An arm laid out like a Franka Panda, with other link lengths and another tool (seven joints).
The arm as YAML. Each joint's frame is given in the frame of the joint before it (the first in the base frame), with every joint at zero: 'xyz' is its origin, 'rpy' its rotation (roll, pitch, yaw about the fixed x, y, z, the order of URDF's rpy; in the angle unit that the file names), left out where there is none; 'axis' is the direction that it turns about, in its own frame. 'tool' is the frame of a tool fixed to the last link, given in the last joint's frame.
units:
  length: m
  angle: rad
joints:
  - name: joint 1
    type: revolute
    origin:
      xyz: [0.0, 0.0, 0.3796]
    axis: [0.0, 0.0, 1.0]
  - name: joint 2
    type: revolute
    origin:
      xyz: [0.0, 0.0, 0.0]
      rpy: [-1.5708, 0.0, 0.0]
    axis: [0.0, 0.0, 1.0]
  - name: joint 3
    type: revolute
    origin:
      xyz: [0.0, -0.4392, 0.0]
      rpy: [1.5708, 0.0, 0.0]
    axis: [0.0, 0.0, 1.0]
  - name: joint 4
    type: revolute
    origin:
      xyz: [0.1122, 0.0, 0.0]
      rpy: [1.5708, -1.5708, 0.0]
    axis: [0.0, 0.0, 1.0]
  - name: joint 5
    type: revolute
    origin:
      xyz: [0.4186, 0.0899, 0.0]
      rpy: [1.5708, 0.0, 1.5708]
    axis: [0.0, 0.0, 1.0]
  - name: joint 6
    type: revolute
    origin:
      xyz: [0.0, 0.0, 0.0]
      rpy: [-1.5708, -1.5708, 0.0]
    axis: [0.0, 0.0, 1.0]
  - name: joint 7
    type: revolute
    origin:
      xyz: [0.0, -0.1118, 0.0]
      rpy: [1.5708, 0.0, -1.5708]
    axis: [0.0, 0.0, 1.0]
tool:
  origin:
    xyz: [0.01, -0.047, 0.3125]
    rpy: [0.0, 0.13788, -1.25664]
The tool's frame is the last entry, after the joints.
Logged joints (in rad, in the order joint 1, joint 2, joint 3, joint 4, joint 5, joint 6, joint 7), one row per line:
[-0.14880 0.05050 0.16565 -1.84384 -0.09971 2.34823 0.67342]
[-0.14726 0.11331 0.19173 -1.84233 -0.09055 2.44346 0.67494]
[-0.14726 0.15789 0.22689 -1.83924 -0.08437 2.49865 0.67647]
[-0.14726 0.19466 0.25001 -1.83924 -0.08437 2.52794 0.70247]
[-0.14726 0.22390 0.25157 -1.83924 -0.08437 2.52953 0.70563]
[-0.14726 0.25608 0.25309 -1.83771 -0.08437 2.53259 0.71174]
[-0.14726 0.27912 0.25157 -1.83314 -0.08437 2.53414 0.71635]
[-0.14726 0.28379 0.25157 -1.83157 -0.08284 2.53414 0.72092]
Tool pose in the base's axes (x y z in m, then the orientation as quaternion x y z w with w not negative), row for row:
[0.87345 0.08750 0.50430 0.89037 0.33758 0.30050 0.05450]
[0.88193 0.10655 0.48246 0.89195 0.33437 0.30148 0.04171]
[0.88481 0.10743 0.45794 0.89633 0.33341 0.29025 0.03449]
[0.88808 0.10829 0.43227 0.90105 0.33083 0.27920 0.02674]
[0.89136 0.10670 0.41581 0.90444 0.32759 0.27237 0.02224]
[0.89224 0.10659 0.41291 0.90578 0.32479 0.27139 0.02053]
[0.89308 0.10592 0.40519 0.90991 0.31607 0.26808 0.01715]
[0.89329 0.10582 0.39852 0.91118 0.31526 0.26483 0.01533]
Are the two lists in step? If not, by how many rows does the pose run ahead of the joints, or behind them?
The pose runs 2 rows ahead of the joints: the pose in row i belongs to the joints in row i + 2.
